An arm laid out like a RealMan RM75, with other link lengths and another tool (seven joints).
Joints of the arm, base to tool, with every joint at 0 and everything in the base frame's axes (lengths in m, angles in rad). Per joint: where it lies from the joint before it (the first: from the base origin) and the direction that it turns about. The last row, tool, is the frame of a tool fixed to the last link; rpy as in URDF.
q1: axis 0 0 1 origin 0 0 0.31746
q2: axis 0 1 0 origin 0 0 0
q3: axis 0 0 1 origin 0 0 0.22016
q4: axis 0 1 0 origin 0 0 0
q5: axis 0 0 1 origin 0 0 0.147
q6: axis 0 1 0 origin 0 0 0
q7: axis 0 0 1 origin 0 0 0.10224
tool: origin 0.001 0.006 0.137 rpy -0.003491 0 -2.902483
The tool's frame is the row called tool.
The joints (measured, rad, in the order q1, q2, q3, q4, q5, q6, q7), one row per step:
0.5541, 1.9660, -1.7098, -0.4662, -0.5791, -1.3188, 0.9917
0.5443, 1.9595, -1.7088, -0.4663, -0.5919, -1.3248, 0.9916
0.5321, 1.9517, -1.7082, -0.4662, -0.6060, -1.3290, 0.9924
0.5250, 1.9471, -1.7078, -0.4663, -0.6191, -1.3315, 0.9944
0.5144, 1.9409, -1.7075, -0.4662, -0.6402, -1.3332, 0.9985
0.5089, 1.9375, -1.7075, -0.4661, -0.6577, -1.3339, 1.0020
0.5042, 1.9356, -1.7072, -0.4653, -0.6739, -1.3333, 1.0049
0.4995, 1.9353, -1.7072, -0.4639, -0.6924, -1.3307, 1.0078
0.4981, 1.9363, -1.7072, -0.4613, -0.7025, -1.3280, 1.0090
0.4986, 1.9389, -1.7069, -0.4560, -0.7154, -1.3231, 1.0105
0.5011, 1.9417, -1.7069, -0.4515, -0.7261, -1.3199, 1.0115
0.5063, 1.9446, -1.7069, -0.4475, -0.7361, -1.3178, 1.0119
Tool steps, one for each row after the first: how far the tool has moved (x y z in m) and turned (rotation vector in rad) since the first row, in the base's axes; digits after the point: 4 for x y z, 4 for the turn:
0.0046, -0.0022, -0.0002, -0.0031, -0.0120, -0.0002
0.0107, -0.0044, -0.0006, -0.0069, -0.0270, -0.0043
0.0145, -0.0064, -0.0017, -0.0125, -0.0389, -0.0055
0.0207, -0.0094, -0.0039, -0.0227, -0.0580, -0.0092
0.0244, -0.0119, -0.0061, -0.0322, -0.0729, -0.0096
0.0279, -0.0140, -0.0085, -0.0410, -0.0865, -0.0112
0.0317, -0.0164, -0.0119, -0.0515, -0.1018, -0.0138
0.0338, -0.0176, -0.0142, -0.0576, -0.1106, -0.0165
0.0362, -0.0187, -0.0176, -0.0658, -0.1219, -0.0205
0.0373, -0.0197, -0.0205, -0.0732, -0.1305, -0.0209
0.0372, -0.0205, -0.0233, -0.0798, -0.1382, -0.0172

